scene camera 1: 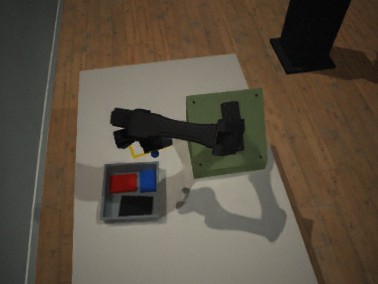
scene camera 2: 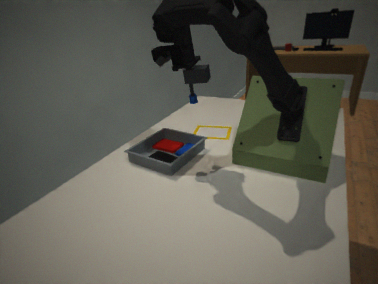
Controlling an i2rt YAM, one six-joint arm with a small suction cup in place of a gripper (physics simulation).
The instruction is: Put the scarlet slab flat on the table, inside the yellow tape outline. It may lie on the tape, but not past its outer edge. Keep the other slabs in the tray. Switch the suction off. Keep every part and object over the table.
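Frame: origin at the arm's base, x back, y right, z up, level; centimetres.
Seen in the pictures: hand, its tool point: (scene camera 1: 154,154) (scene camera 2: 194,102); arm's base, origin of its link: (scene camera 2: 292,113).
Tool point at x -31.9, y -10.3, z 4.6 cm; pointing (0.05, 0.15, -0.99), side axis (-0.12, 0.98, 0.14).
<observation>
Pixels of each thing's top centre, then the offset from my tool point to it. Level surfaces: height alone.
- scarlet slab, centre of its top: (scene camera 1: 122,182) (scene camera 2: 167,144) dx -14.8, dy +2.4, dz -20.8 cm
- grey tray, centre of its top: (scene camera 2: 166,143) (scene camera 1: 130,189) dx -11.5, dy -3.2, dz -17.2 cm
- blue slab, centre of its top: (scene camera 2: 188,149) (scene camera 1: 147,180) dx -4.7, dy +1.7, dz -20.8 cm
- black slab, centre of its top: (scene camera 2: 162,159) (scene camera 1: 135,206) dx -10.6, dy -8.9, dz -20.9 cm
- white table, height of its surface: dz -22.2 cm
The scarlet slab (scene camera 1: 123,183) (scene camera 2: 168,145) lies in the grey tray (scene camera 1: 104,200) (scene camera 2: 150,163), beside a blue slab (scene camera 1: 148,181) (scene camera 2: 185,149) and a black slab (scene camera 1: 136,206) (scene camera 2: 163,157). The yellow tape outline (scene camera 1: 132,152) (scene camera 2: 230,133) is on the table beyond the tray. The arm hides most of it in scene camera 1; in scene camera 2 it shows with bare table inside. My gripper, a small blue suction cup (scene camera 1: 155,154) (scene camera 2: 193,99), hangs well above the table, pointing down, with nothing on it. In scene camera 1 it appears close to the outline's edge.
The arm stands on a green block (scene camera 1: 200,165) (scene camera 2: 280,167) to the right of the tray and outline. The white table (scene camera 1: 200,260) (scene camera 2: 150,240) has its left edge close to the tray. A desk with a monitor (scene camera 2: 327,25) stands in the background.
</observation>
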